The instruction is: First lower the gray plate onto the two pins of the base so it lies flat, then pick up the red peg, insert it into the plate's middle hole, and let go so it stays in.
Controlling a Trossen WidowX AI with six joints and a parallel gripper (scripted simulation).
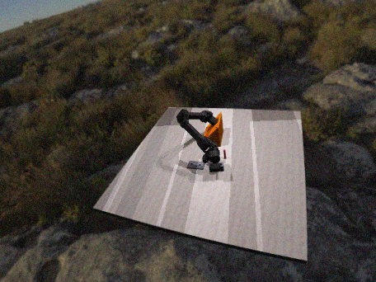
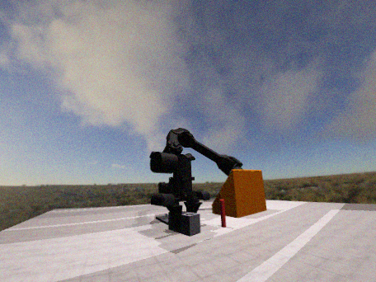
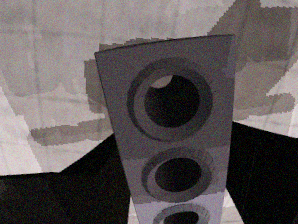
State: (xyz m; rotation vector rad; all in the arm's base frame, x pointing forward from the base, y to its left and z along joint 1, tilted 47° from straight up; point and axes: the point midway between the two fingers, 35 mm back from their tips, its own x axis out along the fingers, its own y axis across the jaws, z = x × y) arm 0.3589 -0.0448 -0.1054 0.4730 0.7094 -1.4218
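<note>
Right now the flat dark base is 160 mm to the right of my gripper tip and 30 mm behind it. Also, from my gripper tip: red peg: 120 mm behind, 40 mm to the left, 30 mm above; then gray plate: 30 mm above.
</note>
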